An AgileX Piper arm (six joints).
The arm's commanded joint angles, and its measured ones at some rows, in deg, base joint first. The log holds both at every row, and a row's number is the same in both.
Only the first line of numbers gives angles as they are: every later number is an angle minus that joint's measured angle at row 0.
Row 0, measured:
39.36, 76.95, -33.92, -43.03, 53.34, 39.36
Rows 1 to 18, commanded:
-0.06, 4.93, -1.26, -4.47, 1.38, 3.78
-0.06, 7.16, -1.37, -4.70, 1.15, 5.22
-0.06, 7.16, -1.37, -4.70, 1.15, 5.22
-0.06, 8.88, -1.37, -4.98, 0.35, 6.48
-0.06, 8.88, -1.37, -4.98, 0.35, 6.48
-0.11, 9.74, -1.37, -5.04, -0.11, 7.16
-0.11, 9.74, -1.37, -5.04, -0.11, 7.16
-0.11, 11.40, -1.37, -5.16, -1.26, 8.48
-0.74, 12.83, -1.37, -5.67, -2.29, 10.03
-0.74, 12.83, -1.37, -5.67, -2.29, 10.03
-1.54, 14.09, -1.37, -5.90, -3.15, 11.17
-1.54, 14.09, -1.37, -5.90, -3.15, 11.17
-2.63, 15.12, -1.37, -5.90, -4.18, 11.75
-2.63, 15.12, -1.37, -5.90, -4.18, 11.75
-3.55, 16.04, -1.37, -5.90, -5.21, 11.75
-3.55, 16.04, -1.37, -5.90, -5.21, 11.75
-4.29, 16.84, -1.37, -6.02, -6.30, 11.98
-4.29, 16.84, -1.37, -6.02, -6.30, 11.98
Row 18, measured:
-3.26, 15.98, -0.86, -3.21, -7.33, 11.29
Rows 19 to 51, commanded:
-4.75, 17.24, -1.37, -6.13, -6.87, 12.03
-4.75, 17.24, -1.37, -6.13, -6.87, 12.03
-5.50, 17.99, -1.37, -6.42, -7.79, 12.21
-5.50, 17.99, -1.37, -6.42, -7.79, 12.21
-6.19, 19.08, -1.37, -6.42, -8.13, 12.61
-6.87, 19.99, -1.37, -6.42, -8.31, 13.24
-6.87, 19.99, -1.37, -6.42, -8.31, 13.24
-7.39, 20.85, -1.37, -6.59, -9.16, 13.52
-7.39, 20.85, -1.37, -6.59, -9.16, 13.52
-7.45, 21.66, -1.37, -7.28, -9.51, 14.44
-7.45, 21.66, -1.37, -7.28, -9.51, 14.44
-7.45, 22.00, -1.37, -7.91, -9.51, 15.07
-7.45, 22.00, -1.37, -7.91, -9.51, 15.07
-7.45, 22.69, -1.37, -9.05, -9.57, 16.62
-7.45, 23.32, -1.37, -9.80, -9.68, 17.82
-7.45, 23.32, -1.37, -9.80, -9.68, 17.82
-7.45, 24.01, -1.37, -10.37, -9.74, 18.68
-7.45, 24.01, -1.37, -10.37, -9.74, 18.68
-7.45, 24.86, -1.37, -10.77, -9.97, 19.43
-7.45, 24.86, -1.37, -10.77, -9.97, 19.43
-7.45, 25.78, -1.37, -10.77, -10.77, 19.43
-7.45, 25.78, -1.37, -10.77, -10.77, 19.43
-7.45, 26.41, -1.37, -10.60, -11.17, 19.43
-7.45, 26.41, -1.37, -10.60, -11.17, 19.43
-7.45, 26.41, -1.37, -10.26, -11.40, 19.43
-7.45, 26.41, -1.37, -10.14, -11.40, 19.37
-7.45, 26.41, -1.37, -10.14, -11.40, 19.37
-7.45, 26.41, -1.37, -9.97, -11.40, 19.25
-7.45, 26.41, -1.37, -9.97, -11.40, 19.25
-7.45, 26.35, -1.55, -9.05, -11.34, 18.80
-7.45, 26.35, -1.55, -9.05, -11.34, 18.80
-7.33, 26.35, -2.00, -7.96, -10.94, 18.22
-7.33, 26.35, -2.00, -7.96, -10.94, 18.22
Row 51, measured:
-7.22, 26.24, -1.20, -8.54, -12.37, 19.02
